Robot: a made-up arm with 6 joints. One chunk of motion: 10 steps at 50 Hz.
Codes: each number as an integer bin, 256 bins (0 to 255) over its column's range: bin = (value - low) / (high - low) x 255, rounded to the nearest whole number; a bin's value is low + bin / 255 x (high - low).
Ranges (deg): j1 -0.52..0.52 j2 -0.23..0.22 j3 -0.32..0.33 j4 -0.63..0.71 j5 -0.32..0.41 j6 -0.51..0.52
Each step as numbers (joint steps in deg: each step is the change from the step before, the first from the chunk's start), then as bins.
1 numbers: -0.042 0.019 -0.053 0.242 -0.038 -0.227
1 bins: 117 141 105 166 99 70
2 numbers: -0.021 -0.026 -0.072 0.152 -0.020 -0.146
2 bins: 122 116 97 149 105 90
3 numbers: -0.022 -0.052 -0.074 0.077 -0.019 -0.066
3 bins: 122 101 97 135 105 110
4 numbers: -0.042 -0.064 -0.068 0.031 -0.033 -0.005
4 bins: 117 94 99 126 100 125
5 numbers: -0.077 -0.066 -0.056 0.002 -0.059 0.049
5 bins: 109 93 104 120 91 138
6 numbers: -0.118 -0.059 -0.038 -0.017 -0.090 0.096
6 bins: 99 97 111 117 80 150
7 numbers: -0.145 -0.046 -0.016 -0.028 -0.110 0.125
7 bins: 92 104 119 115 73 157
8 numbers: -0.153 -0.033 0.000 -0.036 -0.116 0.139
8 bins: 90 112 126 113 71 161
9 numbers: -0.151 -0.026 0.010 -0.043 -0.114 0.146
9 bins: 90 116 129 112 72 162
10 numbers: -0.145 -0.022 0.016 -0.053 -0.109 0.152
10 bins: 92 118 132 110 74 164
